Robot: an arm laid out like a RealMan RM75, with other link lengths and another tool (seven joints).
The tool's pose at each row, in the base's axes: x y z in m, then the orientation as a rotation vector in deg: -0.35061, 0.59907, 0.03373, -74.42, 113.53, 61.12; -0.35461, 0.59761, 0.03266, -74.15, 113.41, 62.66; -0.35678, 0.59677, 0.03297, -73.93, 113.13, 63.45; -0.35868, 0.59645, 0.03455, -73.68, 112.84, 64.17; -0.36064, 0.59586, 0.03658, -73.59, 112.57, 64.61; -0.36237, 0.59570, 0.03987, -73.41, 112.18, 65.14; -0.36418, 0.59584, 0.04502, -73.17, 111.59, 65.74; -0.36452, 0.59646, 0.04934, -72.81, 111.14, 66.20; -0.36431, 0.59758, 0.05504, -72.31, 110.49, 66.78; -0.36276, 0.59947, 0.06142, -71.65, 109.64, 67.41; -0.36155, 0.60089, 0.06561, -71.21, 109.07, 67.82; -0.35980, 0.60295, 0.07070, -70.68, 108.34, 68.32; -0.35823, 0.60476, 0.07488, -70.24, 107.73, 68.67; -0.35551, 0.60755, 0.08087, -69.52, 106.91, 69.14; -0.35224, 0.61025, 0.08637, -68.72, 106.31, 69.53
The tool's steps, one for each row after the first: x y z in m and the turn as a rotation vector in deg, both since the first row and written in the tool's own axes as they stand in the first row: 0.00312, 0.00301, -0.00070, -0.98, -0.40, 0.55; 0.00415, 0.00492, -0.00160, -1.46, -0.79, 0.73; 0.00383, 0.00710, -0.00275, -1.87, -1.20, 0.89; 0.00331, 0.00943, -0.00438, -2.15, -1.48, 0.91; 0.00152, 0.01205, -0.00632, -2.46, -1.89, 0.93; -0.00183, 0.01540, -0.00902, -2.79, -2.48, 0.87; -0.00535, 0.01725, -0.01086, -2.98, -3.03, 0.90; -0.01041, 0.01914, -0.01301, -3.21, -3.81, 0.90; -0.01690, 0.02020, -0.01487, -3.42, -4.82, 0.87; -0.02132, 0.02076, -0.01593, -3.55, -5.49, 0.84; -0.02697, 0.02125, -0.01695, -3.72, -6.33, 0.79; -0.03173, 0.02156, -0.01768, -3.82, -7.02, 0.72; -0.03882, 0.02161, -0.01855, -3.91, -8.03, 0.68; -0.04570, 0.02098, -0.01923, -3.90, -8.94, 0.79
